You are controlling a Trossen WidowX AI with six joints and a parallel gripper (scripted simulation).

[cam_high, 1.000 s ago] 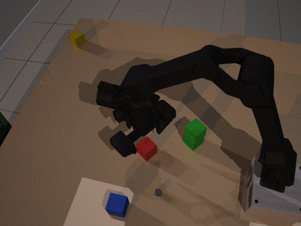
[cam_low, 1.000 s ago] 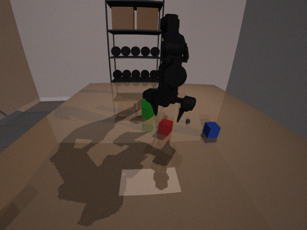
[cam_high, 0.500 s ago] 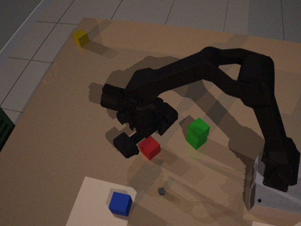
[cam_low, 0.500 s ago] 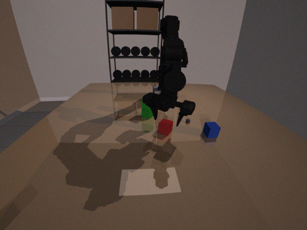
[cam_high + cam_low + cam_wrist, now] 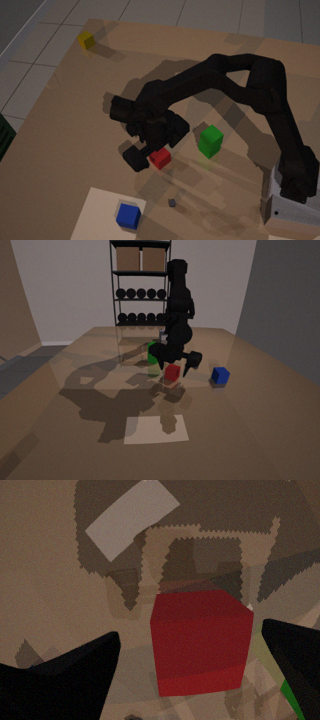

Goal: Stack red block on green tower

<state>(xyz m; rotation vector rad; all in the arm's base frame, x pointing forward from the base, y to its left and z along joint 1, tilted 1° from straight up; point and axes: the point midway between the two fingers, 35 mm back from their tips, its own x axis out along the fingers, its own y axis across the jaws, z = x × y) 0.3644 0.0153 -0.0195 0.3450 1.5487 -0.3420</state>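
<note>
Now: gripper tip right at the red block. From my gripper tip the other things lie so: green block: 12 cm behind, 8 cm to the right, 5 cm above; then small dark cube: 11 cm to the left, 9 cm behind, 1 cm below; then blue block: 19 cm to the left.
</note>
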